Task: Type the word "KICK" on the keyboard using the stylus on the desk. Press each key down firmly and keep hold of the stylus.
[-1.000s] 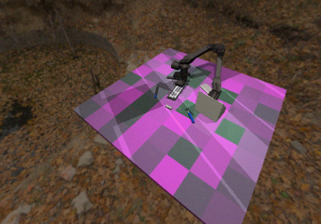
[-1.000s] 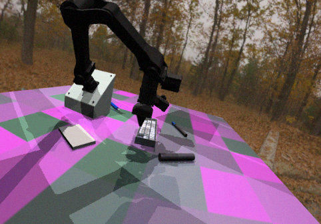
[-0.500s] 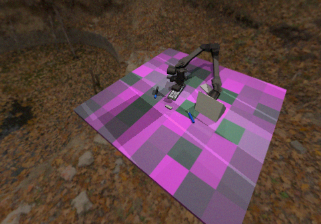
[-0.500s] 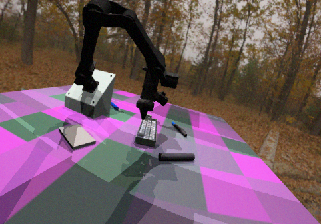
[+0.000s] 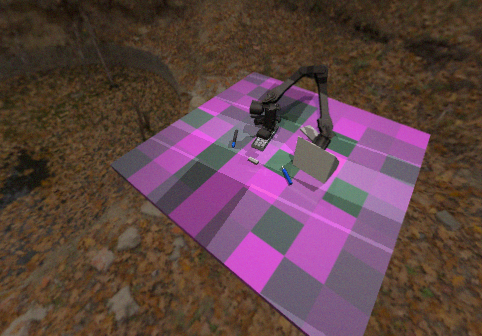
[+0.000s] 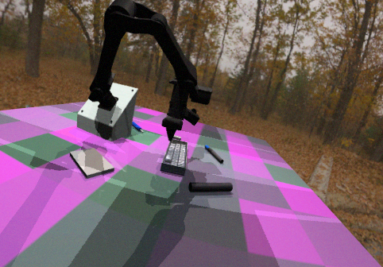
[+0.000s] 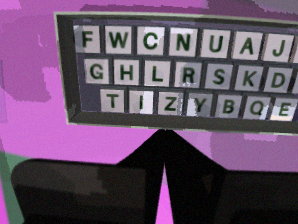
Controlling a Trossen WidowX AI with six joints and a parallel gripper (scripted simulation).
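My gripper tip is 190 mm past the blue stylus, 110 mm to the right of it and 30 mm above it. Round my gripper tip: grey block (160 mm to the left, 40 mm below, 30 mm behind); then flat tile (240 mm to the right, 140 mm behind, 40 mm below); then blue pen (150 mm ahead, 120 mm to the left, 30 mm below).
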